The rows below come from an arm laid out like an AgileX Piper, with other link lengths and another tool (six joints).
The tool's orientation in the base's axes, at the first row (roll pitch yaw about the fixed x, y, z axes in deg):
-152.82 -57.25 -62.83
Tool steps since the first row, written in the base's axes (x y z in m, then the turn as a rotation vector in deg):
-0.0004 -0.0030 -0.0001 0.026 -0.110 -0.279
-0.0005 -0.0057 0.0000 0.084 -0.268 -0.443
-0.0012 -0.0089 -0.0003 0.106 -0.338 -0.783
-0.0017 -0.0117 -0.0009 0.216 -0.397 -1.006
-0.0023 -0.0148 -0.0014 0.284 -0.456 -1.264
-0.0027 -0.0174 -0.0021 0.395 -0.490 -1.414
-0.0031 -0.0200 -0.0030 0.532 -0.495 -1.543
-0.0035 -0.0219 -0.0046 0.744 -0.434 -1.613
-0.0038 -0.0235 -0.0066 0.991 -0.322 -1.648
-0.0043 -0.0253 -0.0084 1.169 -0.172 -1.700
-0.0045 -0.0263 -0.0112 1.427 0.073 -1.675
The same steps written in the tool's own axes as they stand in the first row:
0.0013 0.0025 0.0011 -0.175 0.135 0.204
0.0026 0.0046 0.0022 -0.223 0.258 0.399
0.0037 0.0075 0.0033 -0.470 0.381 0.611
0.0045 0.0100 0.0045 -0.602 0.412 0.827
0.0054 0.0128 0.0057 -0.773 0.478 1.029
0.0059 0.0152 0.0069 -0.856 0.473 1.200
0.0063 0.0176 0.0083 -0.928 0.424 1.367
0.0058 0.0197 0.0096 -0.964 0.265 1.531
0.0048 0.0215 0.0111 -0.986 0.038 1.682
0.0040 0.0236 0.0124 -1.058 -0.171 1.771
0.0021 0.0252 0.0140 -1.091 -0.520 1.840

